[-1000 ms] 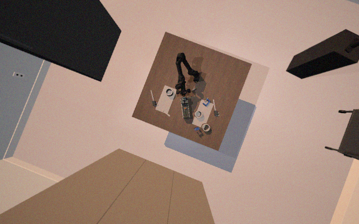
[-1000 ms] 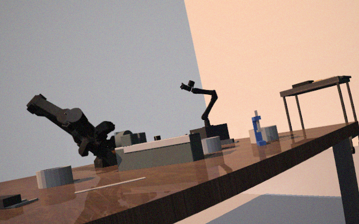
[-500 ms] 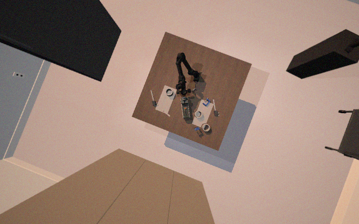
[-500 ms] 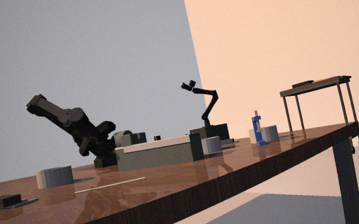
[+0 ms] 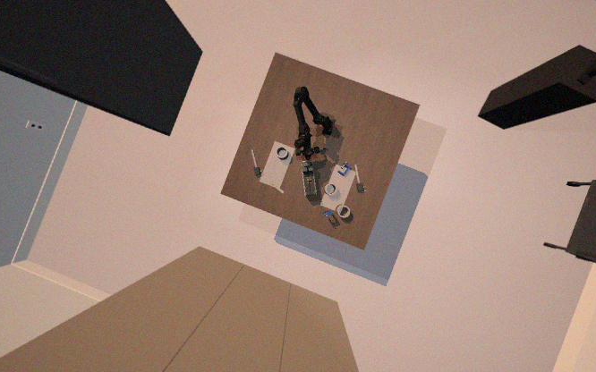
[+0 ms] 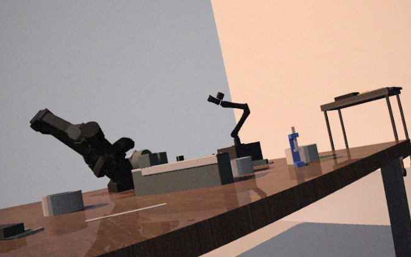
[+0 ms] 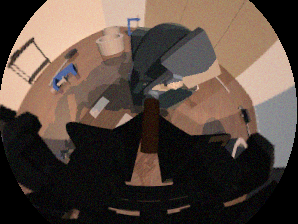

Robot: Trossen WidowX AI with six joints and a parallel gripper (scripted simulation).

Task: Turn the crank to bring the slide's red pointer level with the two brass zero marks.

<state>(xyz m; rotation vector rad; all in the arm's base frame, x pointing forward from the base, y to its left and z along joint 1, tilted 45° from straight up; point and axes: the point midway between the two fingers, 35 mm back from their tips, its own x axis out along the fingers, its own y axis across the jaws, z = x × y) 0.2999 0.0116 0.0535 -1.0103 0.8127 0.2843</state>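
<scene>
Now: gripper tip 140 mm short of the red pointer, 80 mm to the right of it and 40 mm below it. Round my gripper tip: crank handle: 10 mm behind, 10 mm to the right, 20 mm above; then thin white rod: 320 mm ahead, 130 mm to the right, 40 mm below.
</scene>
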